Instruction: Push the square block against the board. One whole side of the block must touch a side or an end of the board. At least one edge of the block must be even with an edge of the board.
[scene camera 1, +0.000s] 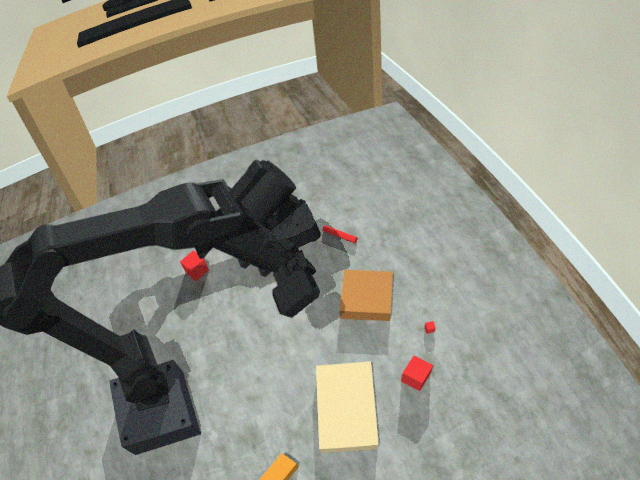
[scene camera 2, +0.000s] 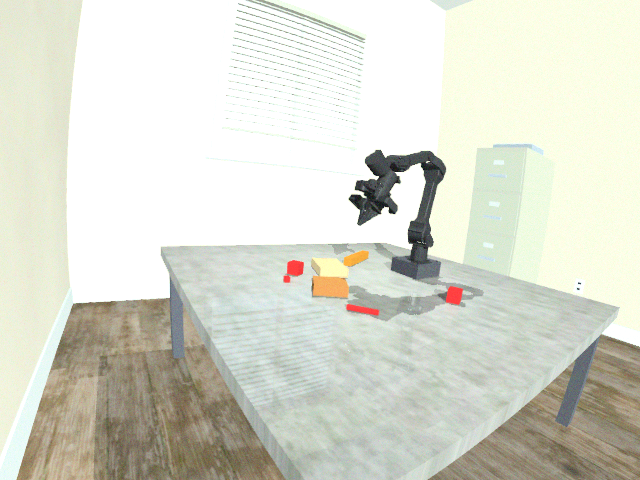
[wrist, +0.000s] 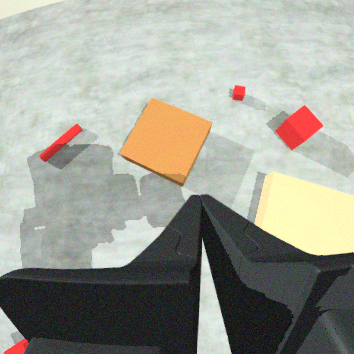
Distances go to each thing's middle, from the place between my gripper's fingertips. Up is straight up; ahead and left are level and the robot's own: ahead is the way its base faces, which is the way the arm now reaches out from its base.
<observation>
Right now the cream board (scene camera 1: 346, 408) is 2 cm behind my hand, 17 cm to the right of it and 18 cm below it. From my hand the other things lie so: square block (scene camera 1: 366, 295) 10 cm ahead, 3 cm to the left, 18 cm below.
</observation>
